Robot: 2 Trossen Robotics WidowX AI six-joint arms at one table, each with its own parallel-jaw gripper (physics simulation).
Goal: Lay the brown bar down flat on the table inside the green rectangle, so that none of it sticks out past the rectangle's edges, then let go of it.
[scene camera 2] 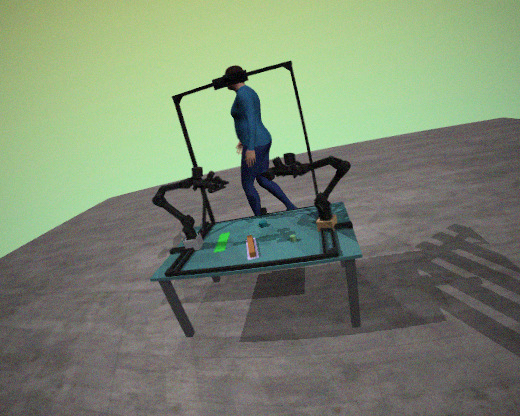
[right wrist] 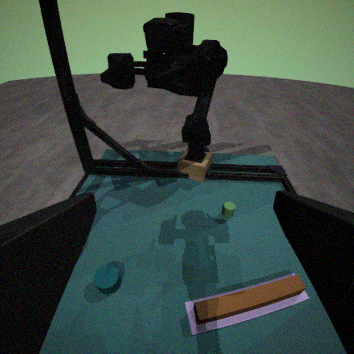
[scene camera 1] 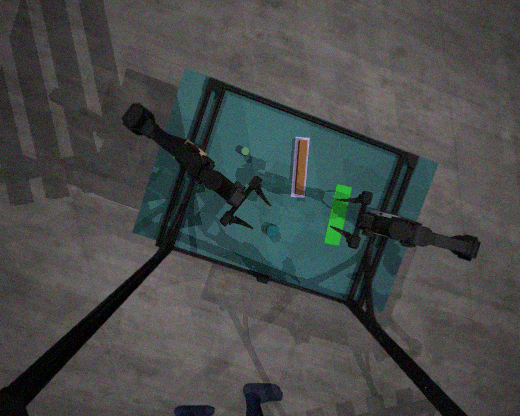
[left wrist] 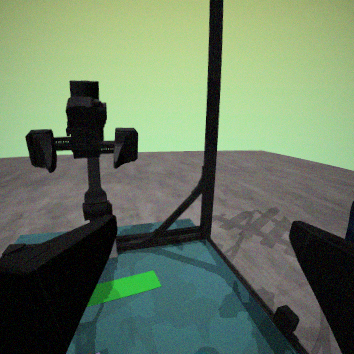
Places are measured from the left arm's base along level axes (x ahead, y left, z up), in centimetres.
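Pixels of known places: left gripper, between the fingertips: (scene camera 2: 263,172) (right wrist: 126,78) (scene camera 1: 262,217) (left wrist: 203,226); right gripper, between the fingertips: (scene camera 2: 227,184) (right wrist: 185,200) (scene camera 1: 333,213) (left wrist: 83,167); left arm's base, origin of its link: (scene camera 2: 326,218) (right wrist: 195,156); right arm's base, origin of its link: (scene camera 2: 191,237).
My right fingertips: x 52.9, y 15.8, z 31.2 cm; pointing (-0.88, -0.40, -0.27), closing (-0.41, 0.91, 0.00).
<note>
For each thing: its top centre in the pictures, then the offset to it from my right fingertips. "pt": a spot on its surface instead.
- brown bar, centre of its top: (right wrist: 253,295) (scene camera 1: 301,167) (scene camera 2: 250,243) dz -34.5, dx -13.1, dy +10.7 cm
- lilac rectangle, a spot on its surface: (right wrist: 240,320) pt dz -37.7, dx -8.7, dy +9.7 cm
- teal cylinder, centre of its top: (right wrist: 105,275) (scene camera 1: 273,231) dz -34.8, dx -5.3, dy -19.1 cm
- small light-green cylinder, centre of its top: (right wrist: 229,205) (scene camera 1: 245,151) (scene camera 2: 292,235) dz -34.5, dx -36.6, dy +0.5 cm
The brown bar (scene camera 1: 301,167) (scene camera 2: 251,246) (right wrist: 250,298) lies flat on a lilac rectangle (scene camera 1: 293,170) (right wrist: 240,320), apart from the green rectangle. The green rectangle (scene camera 1: 342,192) (scene camera 2: 222,242) (left wrist: 132,286) is bare on the table, to the right of the bar in scene camera 1. My left gripper (scene camera 1: 261,217) (left wrist: 203,226) is open and empty, high above the table, left of the bar in scene camera 1. My right gripper (scene camera 1: 332,214) (right wrist: 185,200) is open and empty, high over the green rectangle, hiding small parts of it in scene camera 1.
A teal cylinder (scene camera 1: 272,230) (right wrist: 107,278) and a small light-green cylinder (scene camera 1: 245,151) (scene camera 2: 293,238) (right wrist: 228,209) stand on the table. Black frame rails run around the tabletop, with upright posts on the side where a person (scene camera 2: 247,117) is in scene camera 2.
</note>
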